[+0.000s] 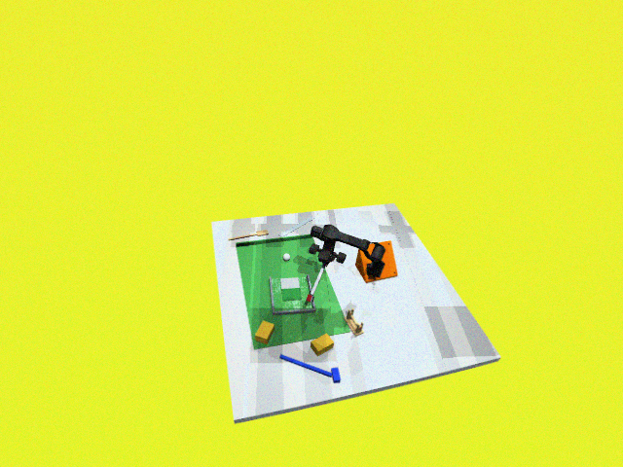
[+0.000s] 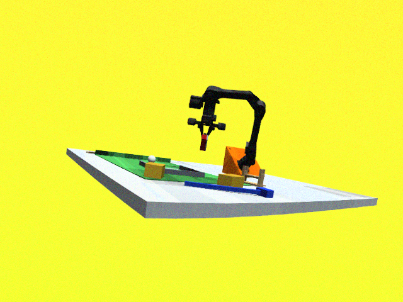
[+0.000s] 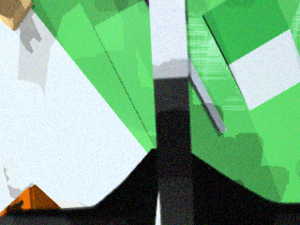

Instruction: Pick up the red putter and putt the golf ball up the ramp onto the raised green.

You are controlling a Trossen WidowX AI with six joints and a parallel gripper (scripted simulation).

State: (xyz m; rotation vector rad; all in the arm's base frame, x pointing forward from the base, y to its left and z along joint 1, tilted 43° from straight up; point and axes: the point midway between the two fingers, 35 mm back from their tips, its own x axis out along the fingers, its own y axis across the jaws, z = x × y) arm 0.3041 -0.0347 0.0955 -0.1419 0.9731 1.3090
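Now: the red putter 50 mm ahead of my gripper tip, 100 mm to the left of it and 10 mm above it. Also, from my gripper tip: green mat: 190 mm ahead, 30 mm to the right, 160 mm below; white golf ball: 170 mm ahead, 220 mm to the right, 130 mm below; wooden stand: 100 mm behind, 280 mm to the left, 120 mm below.
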